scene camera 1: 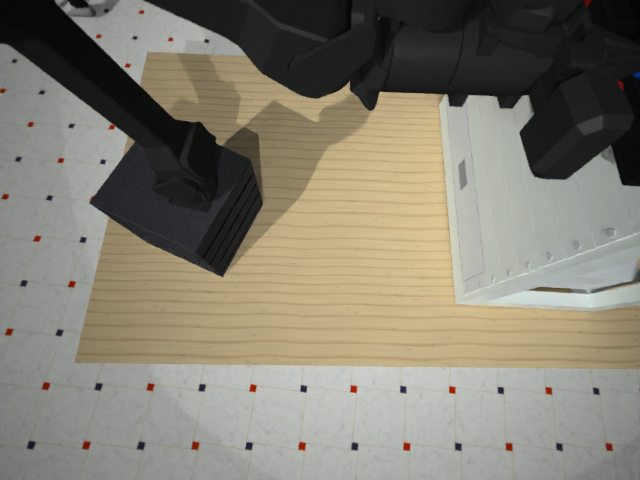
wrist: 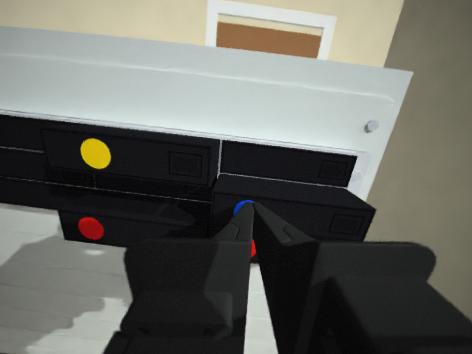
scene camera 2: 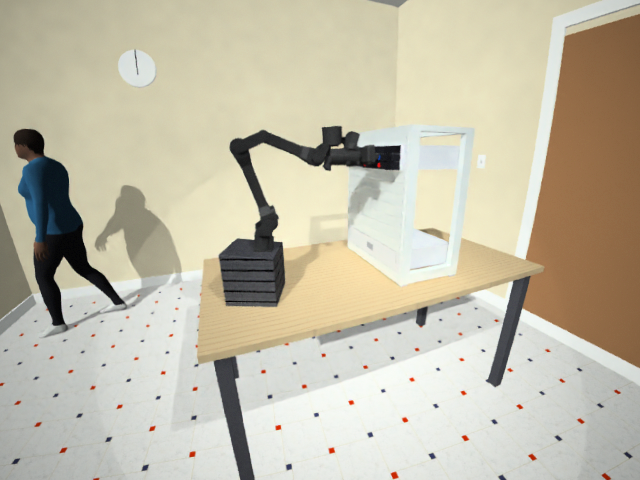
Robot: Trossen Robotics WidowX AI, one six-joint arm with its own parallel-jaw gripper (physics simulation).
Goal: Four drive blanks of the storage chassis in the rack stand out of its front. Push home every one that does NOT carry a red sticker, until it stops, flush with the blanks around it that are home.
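Pixels of known places: gripper, fingertip midpoint: (wrist: 251, 208) (scene camera 2: 378, 156); arm's base at its link origin: (scene camera 1: 193, 190) (scene camera 2: 263, 248).
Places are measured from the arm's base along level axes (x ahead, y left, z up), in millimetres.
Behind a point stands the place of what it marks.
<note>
The black storage chassis (scene camera 2: 395, 150) {x 493, y 8, z 335 mm} sits high in the white rack (scene camera 1: 498, 196) {x 493, y 93, z 21 mm} (scene camera 2: 406, 217) {x 523, y -52, z 99 mm} (wrist: 190, 92) {x 489, y 117, z 386 mm}. In the wrist view, a blank with a yellow sticker (wrist: 135, 160) {x 437, y 127, z 338 mm} stands out at upper left, and a blank with a red sticker (wrist: 145, 231) {x 438, y 124, z 286 mm} stands out at lower left. A blank with a blue sticker (wrist: 305, 217) {x 455, y 16, z 312 mm} stands out at right. Below it, a blank with a red sticker (wrist: 253, 248) {x 450, y 46, z 283 mm} is mostly hidden behind the fingers. My gripper (wrist: 251, 208) {x 447, y 52, z 315 mm} is shut and empty, its tips over the lower right of the blue sticker; whether they touch is unclear.
The rack stands on the wooden table (scene camera 1: 336, 232) {x 248, y 49, z -186 mm} (scene camera 2: 330, 304) {x 223, y -121, z -185 mm}. The arm's black stepped base (scene camera 1: 155, 206) {x -48, y -43, z 3 mm} (scene camera 2: 251, 279) {x -44, y -85, z -78 mm} is at the table's other end. Plain blanks surround the standing-out ones. A person (scene camera 2: 49, 206) in a blue top is at the left, beyond the table.
</note>
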